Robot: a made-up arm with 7 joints.
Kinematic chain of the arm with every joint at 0, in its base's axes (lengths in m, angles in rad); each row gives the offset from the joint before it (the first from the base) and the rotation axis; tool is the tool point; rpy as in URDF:
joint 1: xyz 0 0 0.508 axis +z
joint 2: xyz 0 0 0 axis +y
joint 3: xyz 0 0 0.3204 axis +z
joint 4: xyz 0.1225 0 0 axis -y
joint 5: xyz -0.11 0 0.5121 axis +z
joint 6: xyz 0 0 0 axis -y
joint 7: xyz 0.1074 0 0 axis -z
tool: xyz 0 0 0 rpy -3.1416 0 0
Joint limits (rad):
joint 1: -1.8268..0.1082
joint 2: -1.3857..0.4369
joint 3: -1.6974..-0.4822
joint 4: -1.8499..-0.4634
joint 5: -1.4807..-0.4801
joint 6: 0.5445..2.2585
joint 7: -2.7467..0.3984
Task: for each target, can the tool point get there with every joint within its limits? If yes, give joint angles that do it. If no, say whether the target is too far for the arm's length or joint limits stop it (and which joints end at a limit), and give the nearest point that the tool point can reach.
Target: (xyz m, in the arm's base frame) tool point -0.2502 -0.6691 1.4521
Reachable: no: too far | nearest point -0.2058 -0.5503 1.2845 | short by 0.210 m
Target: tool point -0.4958 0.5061 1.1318
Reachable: yes | joints -1.5004 -1.1439 -1.0030 -1.0350 -0.9751 2.0825 -0.8102
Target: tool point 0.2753 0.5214 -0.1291
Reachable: no: joint limits stop it (at a limit: joint 1, joint 2, joint 3, joint 4, joint 5, joint 6) | nearest point -0.0392 0.9221 0.5442 | short by 0.844 m
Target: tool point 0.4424 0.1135 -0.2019
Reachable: no: joint limits stop it (at a limit: joint 1, joint 2, joint 3, joint 4, joint 5, joint 6) | nearest point 0.6403 -0.2836 0.4363 | short by 0.777 m
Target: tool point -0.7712 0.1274 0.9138
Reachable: yes | joints -1.1779 -1.0183 -1.3026 -1.2756 -0.9515 0.9377 -0.4683
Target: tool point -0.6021 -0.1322 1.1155
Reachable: yes | joints -1.6196 -0.5112 -0.9477 -1.5490 -0.8778 1.6736 -1.5364
